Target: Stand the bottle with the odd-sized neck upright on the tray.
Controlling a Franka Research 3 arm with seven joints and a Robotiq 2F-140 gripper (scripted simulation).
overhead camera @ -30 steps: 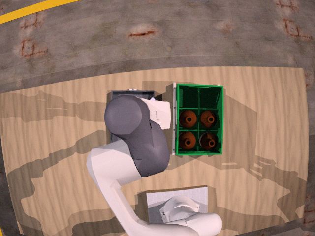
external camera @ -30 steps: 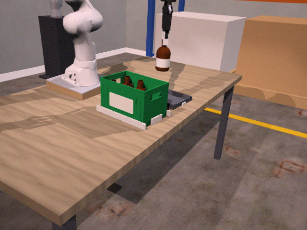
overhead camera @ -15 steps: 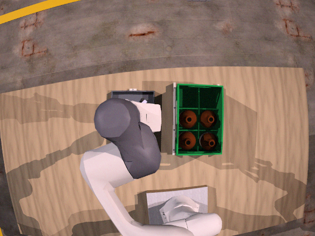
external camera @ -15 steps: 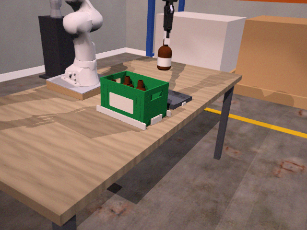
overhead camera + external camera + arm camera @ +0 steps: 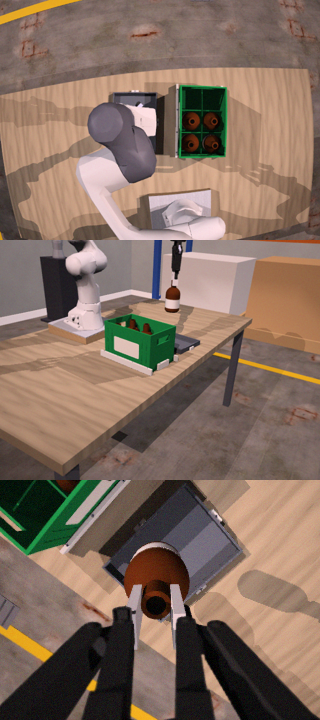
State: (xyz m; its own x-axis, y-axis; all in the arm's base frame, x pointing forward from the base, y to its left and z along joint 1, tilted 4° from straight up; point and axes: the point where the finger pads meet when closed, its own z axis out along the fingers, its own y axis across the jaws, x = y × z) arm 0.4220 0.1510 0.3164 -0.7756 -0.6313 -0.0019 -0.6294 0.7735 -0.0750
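The brown bottle lies 90 mm below my hand. Also, from my hand: dark grey tray (10 mm behind, 30 mm to the left, 340 mm below); green crate (30 mm behind, 250 mm to the right, 270 mm below).
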